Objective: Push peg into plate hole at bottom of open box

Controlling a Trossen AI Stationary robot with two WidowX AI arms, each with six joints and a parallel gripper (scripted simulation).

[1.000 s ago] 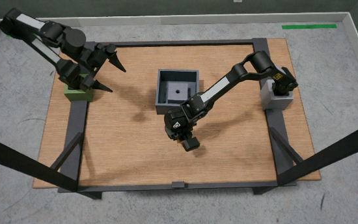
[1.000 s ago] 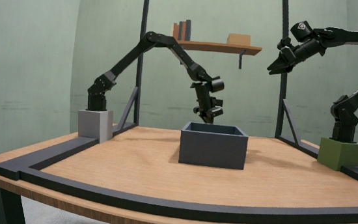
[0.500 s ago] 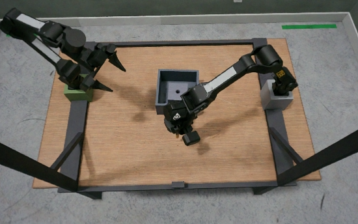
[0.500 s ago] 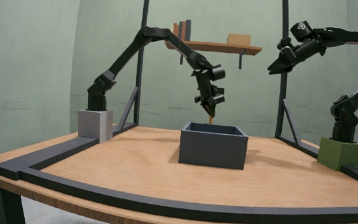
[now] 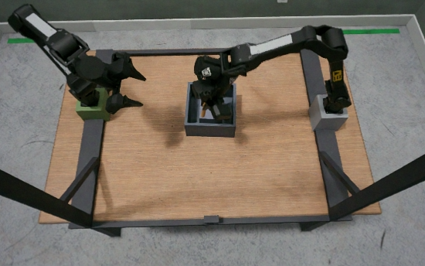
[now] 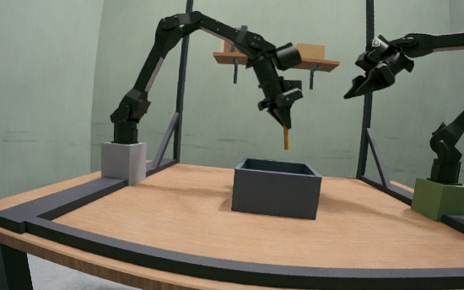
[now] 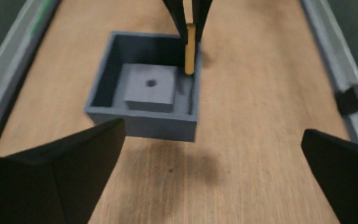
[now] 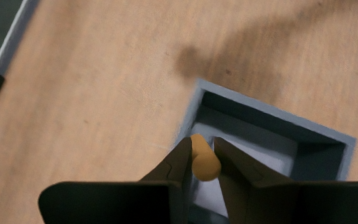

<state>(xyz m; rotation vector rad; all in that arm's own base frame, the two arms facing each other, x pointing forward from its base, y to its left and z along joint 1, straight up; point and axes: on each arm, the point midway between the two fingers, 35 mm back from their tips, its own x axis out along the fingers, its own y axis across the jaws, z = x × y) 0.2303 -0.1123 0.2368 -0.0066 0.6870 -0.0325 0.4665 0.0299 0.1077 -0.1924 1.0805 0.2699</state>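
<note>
Right now the peg is 5 cm below my right hand and 1 cm to the left of it. Also, from my right hand: grey plate 18 cm below, 7 cm ahead, 1 cm to the right; then box 20 cm below, 7 cm ahead, 1 cm to the right.
</note>
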